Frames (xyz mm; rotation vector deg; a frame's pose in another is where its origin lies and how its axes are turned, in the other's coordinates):
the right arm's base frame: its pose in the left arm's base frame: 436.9 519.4 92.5 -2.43 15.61 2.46
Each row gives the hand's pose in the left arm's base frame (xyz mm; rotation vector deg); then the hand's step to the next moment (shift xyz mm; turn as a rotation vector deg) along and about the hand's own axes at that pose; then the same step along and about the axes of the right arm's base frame.
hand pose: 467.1 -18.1 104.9 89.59 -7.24 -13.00
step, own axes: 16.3 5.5 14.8 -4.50 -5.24 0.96
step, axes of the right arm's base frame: 10.5 -18.9 7.0 -3.40 0.52 -6.07
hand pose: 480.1 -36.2 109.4 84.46 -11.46 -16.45
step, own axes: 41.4 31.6 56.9 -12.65 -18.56 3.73
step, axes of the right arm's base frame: 11.4 -66.8 36.9 -9.16 0.38 -20.84
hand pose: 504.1 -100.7 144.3 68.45 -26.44 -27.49
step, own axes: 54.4 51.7 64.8 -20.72 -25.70 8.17
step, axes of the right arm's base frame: -10.2 -68.8 70.7 -17.02 0.28 -29.44
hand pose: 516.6 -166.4 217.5 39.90 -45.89 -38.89
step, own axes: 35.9 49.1 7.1 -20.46 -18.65 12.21
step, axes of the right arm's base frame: 10.1 -3.7 60.3 -20.16 2.83 -22.39
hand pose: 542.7 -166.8 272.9 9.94 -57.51 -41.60
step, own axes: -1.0 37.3 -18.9 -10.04 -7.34 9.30
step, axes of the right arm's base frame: 30.9 23.4 15.6 -12.30 3.37 -8.86
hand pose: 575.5 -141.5 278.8 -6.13 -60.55 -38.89
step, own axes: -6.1 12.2 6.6 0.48 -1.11 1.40
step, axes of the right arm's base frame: 0.2 15.0 1.8 -1.74 -0.51 0.38
